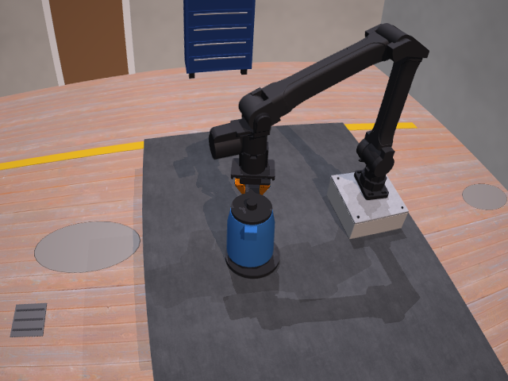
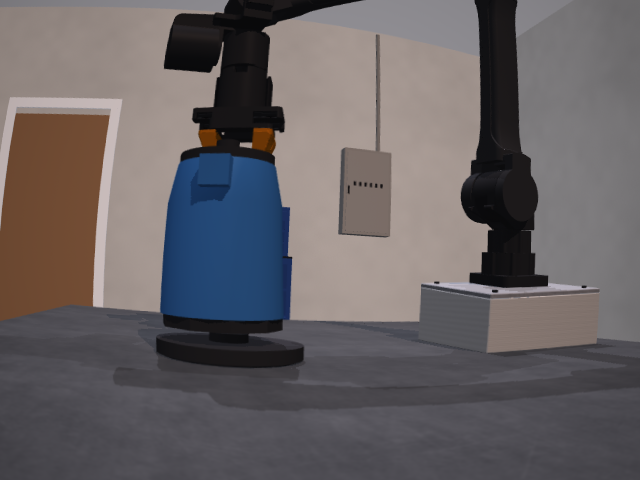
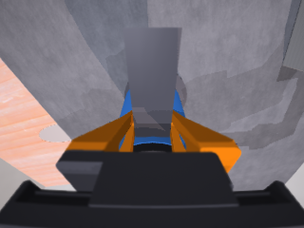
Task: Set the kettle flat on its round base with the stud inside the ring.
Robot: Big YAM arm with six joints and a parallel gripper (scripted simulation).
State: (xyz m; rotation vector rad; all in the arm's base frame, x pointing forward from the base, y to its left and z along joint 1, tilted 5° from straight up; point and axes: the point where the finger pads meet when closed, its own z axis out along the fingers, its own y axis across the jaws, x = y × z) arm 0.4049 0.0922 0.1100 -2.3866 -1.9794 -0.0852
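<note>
The blue kettle is 50 mm below my hand and 30 mm to the left of it. Round my hand: black round base: 160 mm below, 60 mm to the left.
</note>
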